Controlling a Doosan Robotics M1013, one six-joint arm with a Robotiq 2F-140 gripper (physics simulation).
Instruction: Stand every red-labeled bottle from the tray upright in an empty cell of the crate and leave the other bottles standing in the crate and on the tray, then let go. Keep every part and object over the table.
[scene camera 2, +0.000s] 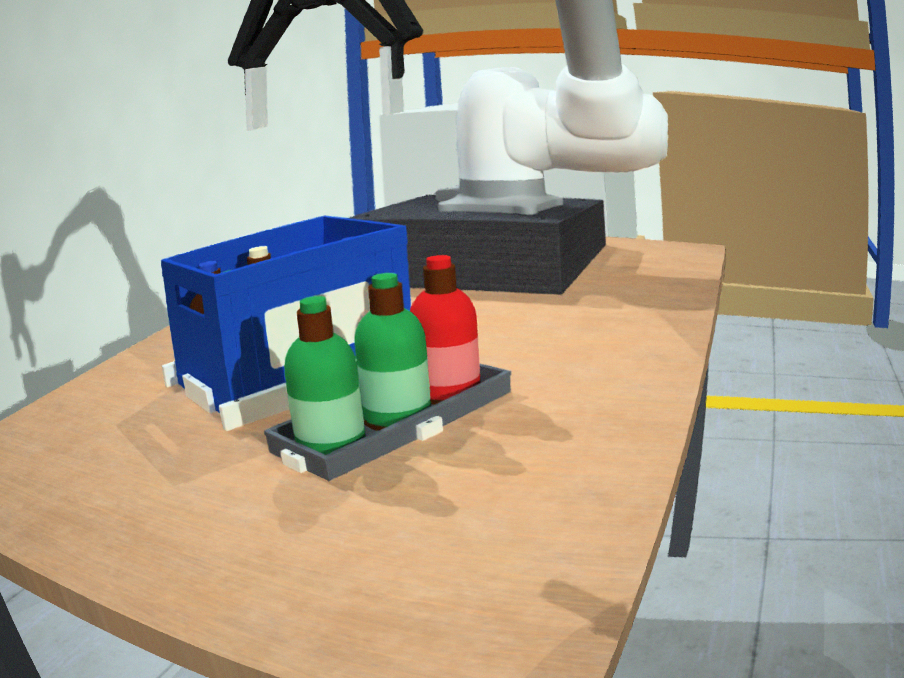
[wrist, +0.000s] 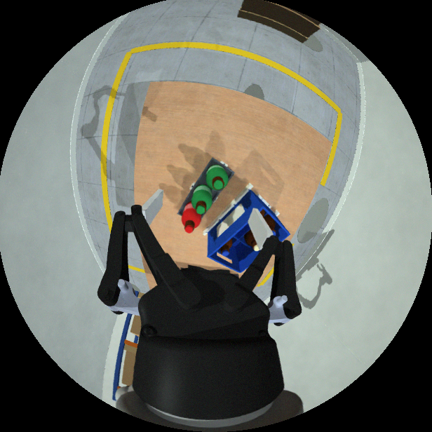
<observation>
gripper: scene camera 2; wrist
same spot on gripper: (scene camera 2: 253, 45) = (wrist: 273, 247)
</observation>
